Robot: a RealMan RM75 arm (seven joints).
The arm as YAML. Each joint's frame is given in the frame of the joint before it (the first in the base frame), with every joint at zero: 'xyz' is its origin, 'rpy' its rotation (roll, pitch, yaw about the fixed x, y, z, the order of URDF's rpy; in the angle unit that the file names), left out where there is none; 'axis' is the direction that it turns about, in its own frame. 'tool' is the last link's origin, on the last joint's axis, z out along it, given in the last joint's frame.
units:
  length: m
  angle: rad
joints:
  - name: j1
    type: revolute
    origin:
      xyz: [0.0, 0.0, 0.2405]
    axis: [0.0, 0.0, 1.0]
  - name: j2
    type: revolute
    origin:
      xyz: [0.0, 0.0, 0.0]
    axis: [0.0, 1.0, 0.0]
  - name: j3
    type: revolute
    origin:
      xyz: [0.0, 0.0, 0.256]
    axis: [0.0, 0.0, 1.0]
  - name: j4
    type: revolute
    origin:
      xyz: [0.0, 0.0, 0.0]
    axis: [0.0, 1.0, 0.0]
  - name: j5
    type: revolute
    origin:
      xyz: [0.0, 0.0, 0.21]
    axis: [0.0, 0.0, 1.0]
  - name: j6
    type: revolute
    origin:
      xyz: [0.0, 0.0, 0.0]
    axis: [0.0, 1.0, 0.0]
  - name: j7
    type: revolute
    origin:
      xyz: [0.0, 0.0, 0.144]
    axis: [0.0, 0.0, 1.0]
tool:
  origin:
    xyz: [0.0, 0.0, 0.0]
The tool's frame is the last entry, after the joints.
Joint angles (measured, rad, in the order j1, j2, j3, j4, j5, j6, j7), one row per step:
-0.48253, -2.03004, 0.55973, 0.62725, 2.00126, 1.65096, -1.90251
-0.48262, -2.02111, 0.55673, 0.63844, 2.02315, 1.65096, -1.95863
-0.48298, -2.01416, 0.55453, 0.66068, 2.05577, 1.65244, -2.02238
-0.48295, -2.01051, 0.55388, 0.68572, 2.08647, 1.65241, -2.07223
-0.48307, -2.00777, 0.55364, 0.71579, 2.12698, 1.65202, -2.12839
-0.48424, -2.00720, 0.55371, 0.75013, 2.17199, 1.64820, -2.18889
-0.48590, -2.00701, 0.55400, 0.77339, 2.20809, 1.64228, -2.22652
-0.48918, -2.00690, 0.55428, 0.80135, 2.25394, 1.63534, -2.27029
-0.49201, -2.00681, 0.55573, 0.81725, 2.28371, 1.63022, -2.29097
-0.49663, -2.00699, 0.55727, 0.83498, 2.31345, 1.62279, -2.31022
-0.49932, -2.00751, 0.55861, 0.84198, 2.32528, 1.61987, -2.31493
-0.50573, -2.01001, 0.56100, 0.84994, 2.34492, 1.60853, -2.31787
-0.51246, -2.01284, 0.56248, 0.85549, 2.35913, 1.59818, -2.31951
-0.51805, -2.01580, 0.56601, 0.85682, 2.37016, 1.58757, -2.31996
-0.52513, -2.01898, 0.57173, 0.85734, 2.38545, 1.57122, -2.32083
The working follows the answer.
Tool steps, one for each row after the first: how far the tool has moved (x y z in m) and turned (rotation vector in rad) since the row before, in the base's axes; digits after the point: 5 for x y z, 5 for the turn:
-0.00331, 0.00047, 0.00414, -0.02571, 0.00668, 0.04341
-0.00327, 0.00041, 0.00447, -0.03033, 0.01664, 0.04566
-0.00263, 0.00049, 0.00378, -0.02177, 0.02169, 0.03488
-0.00326, 0.00022, 0.00379, -0.02565, 0.02977, 0.04119
-0.00322, 0.00078, 0.00373, -0.02285, 0.03487, 0.04650
-0.00281, 0.00073, 0.00240, -0.01363, 0.03109, 0.03146
-0.00327, 0.00107, 0.00307, -0.01488, 0.03997, 0.03700
-0.00203, 0.00075, 0.00165, -0.00863, 0.02848, 0.01760
-0.00151, 0.00174, 0.00214, -0.00452, 0.03131, 0.01462
-0.00021, 0.00091, 0.00061, -0.00202, 0.01342, 0.00200
-0.00018, 0.00236, -0.00012, -0.00042, 0.02368, 0.00024
0.00053, 0.00250, -0.00040, 0.00132, 0.01730, -0.00175
0.00043, 0.00197, -0.00139, -0.00073, 0.01359, -0.00159
0.00010, 0.00266, -0.00177, -0.00046, 0.02003, -0.00095

Tool pose at each row, in the base's axes (x y z in m, rotation vector in rad; rounded; the steps above come from the unrounded poses):
-0.28617, 0.31544, 0.02977, -2.47181, -1.42560, -0.92072
-0.28947, 0.31591, 0.03391, -2.44936, -1.49200, -0.89043
-0.29274, 0.31632, 0.03838, -2.42703, -1.56046, -0.84305
-0.29537, 0.31682, 0.04217, -2.40806, -1.60768, -0.79515
-0.29863, 0.31704, 0.04595, -2.38408, -1.66062, -0.73271
-0.30185, 0.31782, 0.04968, -2.35089, -1.71347, -0.66430
-0.30466, 0.31854, 0.05209, -2.32558, -1.74360, -0.60967
-0.30793, 0.31961, 0.05516, -2.29347, -1.77528, -0.54218
-0.30996, 0.32037, 0.05681, -2.27742, -1.78643, -0.49732
-0.31148, 0.32211, 0.05894, -2.26074, -1.78992, -0.45301
-0.31169, 0.32301, 0.05956, -2.25776, -1.78684, -0.43482
-0.31187, 0.32537, 0.05944, -2.25346, -1.77588, -0.40599
-0.31134, 0.32788, 0.05903, -2.25095, -1.76480, -0.38672
-0.31091, 0.32985, 0.05765, -2.25028, -1.75686, -0.37028
-0.31081, 0.33250, 0.05587, -2.24739, -1.74622, -0.34637

